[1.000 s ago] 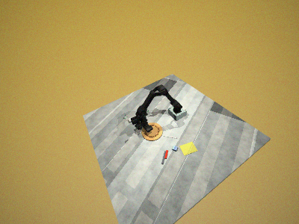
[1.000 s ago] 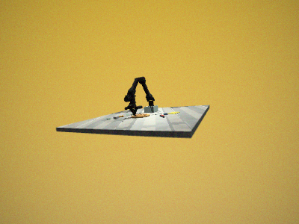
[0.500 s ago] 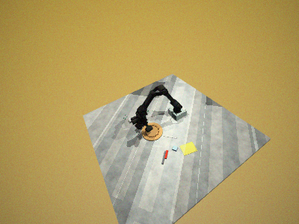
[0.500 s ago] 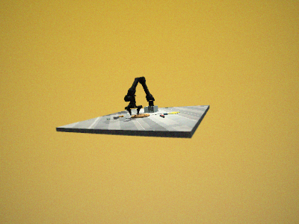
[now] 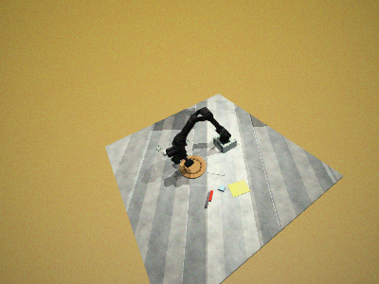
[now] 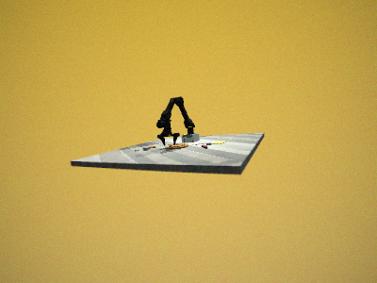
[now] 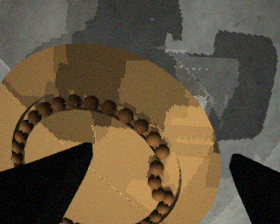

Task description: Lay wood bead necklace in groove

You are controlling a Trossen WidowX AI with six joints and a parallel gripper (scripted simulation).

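The round bead board lies 50 mm behind my gripper tip, 40 mm to the left of it and 10 mm below it. The rest, counted from my gripper tip: thin grey stick 170 mm behind, 170 mm to the left, 20 mm below; then red-handled tool 50 mm behind, 310 mm to the left, 20 mm below; then grey piece 90 mm ahead, 190 mm to the right, 10 mm below.
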